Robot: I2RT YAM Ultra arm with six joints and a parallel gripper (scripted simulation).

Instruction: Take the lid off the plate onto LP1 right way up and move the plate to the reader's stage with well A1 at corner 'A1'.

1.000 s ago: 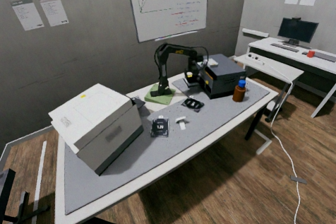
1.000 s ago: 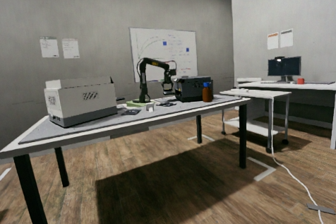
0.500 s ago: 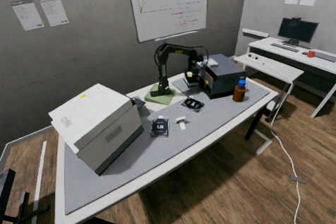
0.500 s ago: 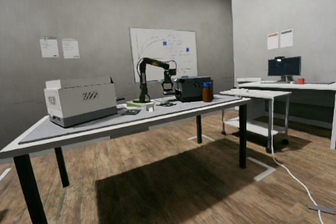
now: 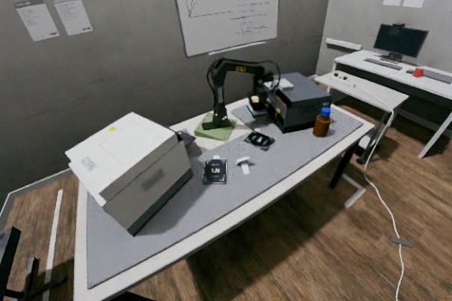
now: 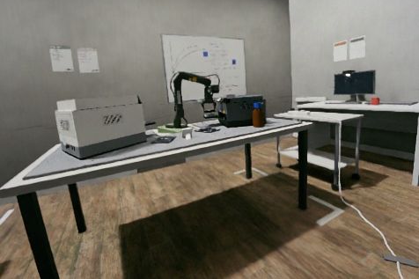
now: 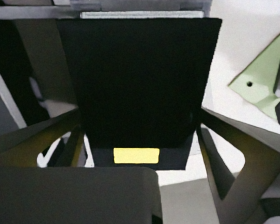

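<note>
The plate is 4 cm below my hand. Round my hand: black lid (right at my hand); brown capped bottle (31 cm ahead, 30 cm to the left, 2 cm below).
</note>
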